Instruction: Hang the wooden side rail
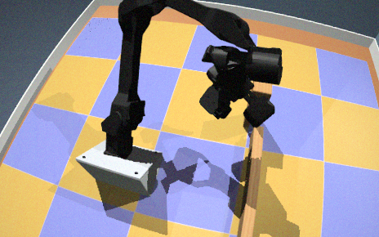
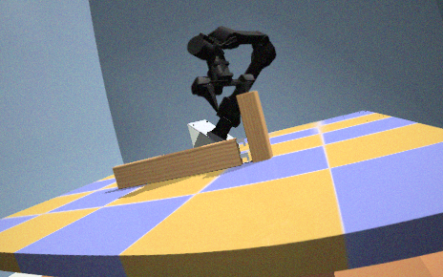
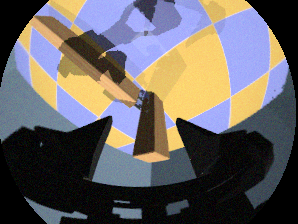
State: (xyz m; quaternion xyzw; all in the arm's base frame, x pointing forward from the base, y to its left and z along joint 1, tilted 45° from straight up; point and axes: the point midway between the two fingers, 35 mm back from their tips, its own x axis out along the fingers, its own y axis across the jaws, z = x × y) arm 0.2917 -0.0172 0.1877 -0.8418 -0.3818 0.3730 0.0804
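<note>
The headboard post is 70 mm below my gripper tip, 50 mm to the left of it and 40 mm ahead of it.
</note>
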